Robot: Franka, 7 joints.
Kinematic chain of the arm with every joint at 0, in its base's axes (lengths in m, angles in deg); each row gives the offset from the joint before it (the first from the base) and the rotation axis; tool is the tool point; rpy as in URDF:
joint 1: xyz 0 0 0.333 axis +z
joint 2: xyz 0 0 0 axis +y
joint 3: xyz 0 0 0.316 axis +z
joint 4: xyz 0.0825 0 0 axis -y
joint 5: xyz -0.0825 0 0.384 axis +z
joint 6: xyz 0 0 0 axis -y
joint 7: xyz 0.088 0 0 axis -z
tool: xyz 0 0 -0.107 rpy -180 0 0
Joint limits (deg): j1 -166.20..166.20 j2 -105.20..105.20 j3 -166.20..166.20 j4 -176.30..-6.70 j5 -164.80..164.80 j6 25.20..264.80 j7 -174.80..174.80
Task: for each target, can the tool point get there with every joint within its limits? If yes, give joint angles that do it. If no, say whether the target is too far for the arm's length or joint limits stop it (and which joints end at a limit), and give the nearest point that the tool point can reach.
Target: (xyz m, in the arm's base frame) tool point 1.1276 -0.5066 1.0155
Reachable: no: too far | nearest point 0.6851 -0.3078 0.7476 | short by 0.554 m
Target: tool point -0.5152 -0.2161 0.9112
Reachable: yes | joints -129.62 10.48 -24.97 -63.31 -127.26 98.55 -79.79
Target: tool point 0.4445 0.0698 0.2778
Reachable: yes | joints -79.54 81.75 68.55 -144.19 102.23 84.71 145.30
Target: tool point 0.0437 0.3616 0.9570
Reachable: yes | joints -78.87 -13.78 110.65 -29.20 -81.05 236.91 90.84
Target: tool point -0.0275 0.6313 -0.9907
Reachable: no: too far | nearest point -0.0190 0.4357 -0.3383 | short by 0.681 m
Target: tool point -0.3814 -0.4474 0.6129
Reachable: yes | joints -80.70 22.91 -69.19 -74.02 30.32 70.33 43.60
